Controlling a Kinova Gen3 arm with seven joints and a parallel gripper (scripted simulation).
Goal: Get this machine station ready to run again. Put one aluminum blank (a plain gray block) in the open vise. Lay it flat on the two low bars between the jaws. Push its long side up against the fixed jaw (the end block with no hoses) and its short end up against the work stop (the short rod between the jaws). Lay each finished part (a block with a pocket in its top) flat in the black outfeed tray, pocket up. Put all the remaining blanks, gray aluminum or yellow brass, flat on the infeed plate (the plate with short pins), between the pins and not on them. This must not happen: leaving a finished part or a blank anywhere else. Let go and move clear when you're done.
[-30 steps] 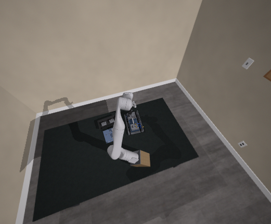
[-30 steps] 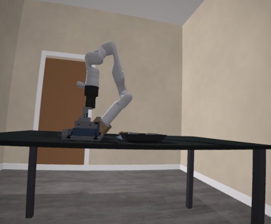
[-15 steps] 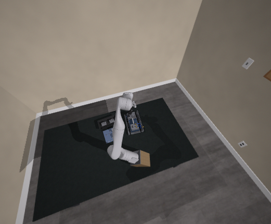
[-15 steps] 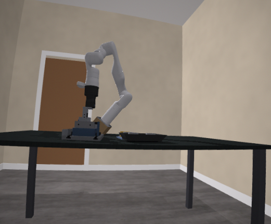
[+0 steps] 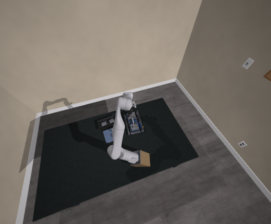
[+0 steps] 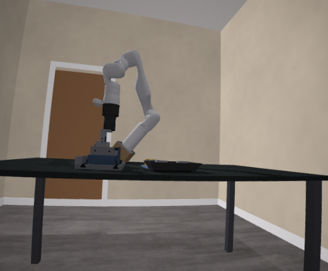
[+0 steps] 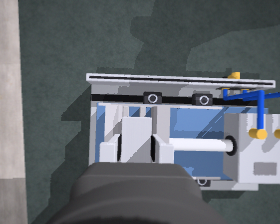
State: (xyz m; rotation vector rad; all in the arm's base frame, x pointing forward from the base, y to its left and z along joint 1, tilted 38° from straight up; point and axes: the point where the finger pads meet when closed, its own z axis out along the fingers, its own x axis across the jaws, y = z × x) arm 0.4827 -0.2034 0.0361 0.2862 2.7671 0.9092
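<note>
The vise lies 9 cm below my hand, 7 cm behind it and 1 cm to the left of it. From my hand the other things lie so: bluish plate (31 cm to the left, 12 cm below, 12 cm behind); yellow brass blank (26 cm to the left, 17 cm behind, 10 cm below).
</note>
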